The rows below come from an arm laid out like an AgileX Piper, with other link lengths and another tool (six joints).
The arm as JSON. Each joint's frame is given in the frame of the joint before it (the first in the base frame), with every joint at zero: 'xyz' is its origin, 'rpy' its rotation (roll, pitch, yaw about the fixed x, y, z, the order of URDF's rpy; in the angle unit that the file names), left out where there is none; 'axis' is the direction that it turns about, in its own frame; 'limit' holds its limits. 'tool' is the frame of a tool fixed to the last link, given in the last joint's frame.
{
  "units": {
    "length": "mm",
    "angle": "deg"
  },
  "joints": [
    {
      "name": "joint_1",
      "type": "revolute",
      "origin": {
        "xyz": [
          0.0,
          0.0,
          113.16
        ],
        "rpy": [
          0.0,
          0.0,
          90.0
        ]
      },
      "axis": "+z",
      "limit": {
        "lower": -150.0,
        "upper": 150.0
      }
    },
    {
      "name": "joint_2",
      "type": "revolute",
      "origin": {
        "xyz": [
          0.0,
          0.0,
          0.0
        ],
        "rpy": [
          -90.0,
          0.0,
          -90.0
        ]
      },
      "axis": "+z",
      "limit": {
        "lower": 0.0,
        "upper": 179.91
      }
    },
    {
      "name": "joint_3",
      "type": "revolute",
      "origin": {
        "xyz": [
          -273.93,
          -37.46,
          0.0
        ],
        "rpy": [
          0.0,
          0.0,
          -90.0
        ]
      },
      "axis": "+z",
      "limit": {
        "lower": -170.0,
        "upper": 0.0
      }
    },
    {
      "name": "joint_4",
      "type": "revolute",
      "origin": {
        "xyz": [
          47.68,
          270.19,
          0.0
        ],
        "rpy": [
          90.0,
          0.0,
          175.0
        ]
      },
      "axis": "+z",
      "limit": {
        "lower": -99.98,
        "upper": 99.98
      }
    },
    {
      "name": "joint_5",
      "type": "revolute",
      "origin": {
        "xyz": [
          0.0,
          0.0,
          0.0
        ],
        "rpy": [
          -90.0,
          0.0,
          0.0
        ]
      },
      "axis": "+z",
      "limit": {
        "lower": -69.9,
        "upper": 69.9
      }
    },
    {
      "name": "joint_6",
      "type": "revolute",
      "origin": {
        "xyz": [
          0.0,
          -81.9,
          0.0
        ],
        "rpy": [
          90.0,
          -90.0,
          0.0
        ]
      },
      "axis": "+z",
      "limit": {
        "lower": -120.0,
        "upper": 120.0
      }
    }
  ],
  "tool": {
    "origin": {
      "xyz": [
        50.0,
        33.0,
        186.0
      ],
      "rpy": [
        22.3,
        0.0,
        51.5
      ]
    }
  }
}
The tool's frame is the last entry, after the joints.
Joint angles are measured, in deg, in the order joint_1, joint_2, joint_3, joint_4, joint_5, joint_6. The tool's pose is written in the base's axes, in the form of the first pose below.
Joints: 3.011, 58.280, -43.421, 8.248, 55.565, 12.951
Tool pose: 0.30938 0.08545 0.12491 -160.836 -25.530 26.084
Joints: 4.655, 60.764, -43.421, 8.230, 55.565, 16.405
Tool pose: 0.30939 0.09158 0.11181 -158.309 -23.316 23.542
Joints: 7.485, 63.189, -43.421, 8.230, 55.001, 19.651
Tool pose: 0.30872 0.10421 0.10011 -156.399 -21.505 22.564
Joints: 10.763, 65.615, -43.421, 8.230, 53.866, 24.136
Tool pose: 0.30925 0.11834 0.08945 -154.442 -20.044 20.802
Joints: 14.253, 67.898, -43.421, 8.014, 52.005, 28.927
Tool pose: 0.31138 0.13317 0.08062 -152.978 -19.235 19.117
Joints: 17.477, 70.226, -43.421, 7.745, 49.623, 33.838
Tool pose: 0.31505 0.14703 0.07230 -151.681 -18.793 17.085
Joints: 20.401, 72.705, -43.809, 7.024, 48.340, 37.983
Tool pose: 0.31561 0.15880 0.06247 -151.130 -17.550 16.051
